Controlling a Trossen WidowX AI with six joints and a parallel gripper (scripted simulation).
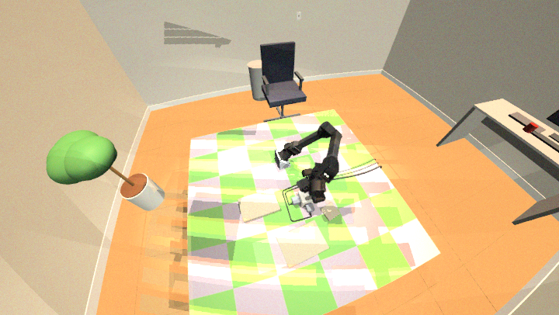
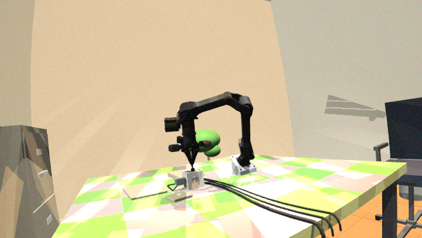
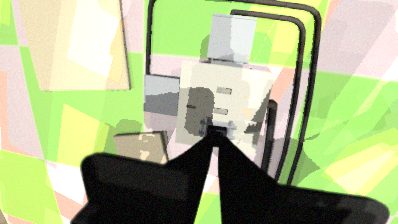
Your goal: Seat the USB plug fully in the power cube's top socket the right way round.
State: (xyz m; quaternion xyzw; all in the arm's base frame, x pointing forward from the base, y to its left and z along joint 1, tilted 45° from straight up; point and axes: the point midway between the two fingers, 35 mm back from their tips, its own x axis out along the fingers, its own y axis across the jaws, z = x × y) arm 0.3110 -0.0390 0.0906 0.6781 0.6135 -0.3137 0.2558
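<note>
Now: gripper tip 20 mm above the dark USB plug.
</note>
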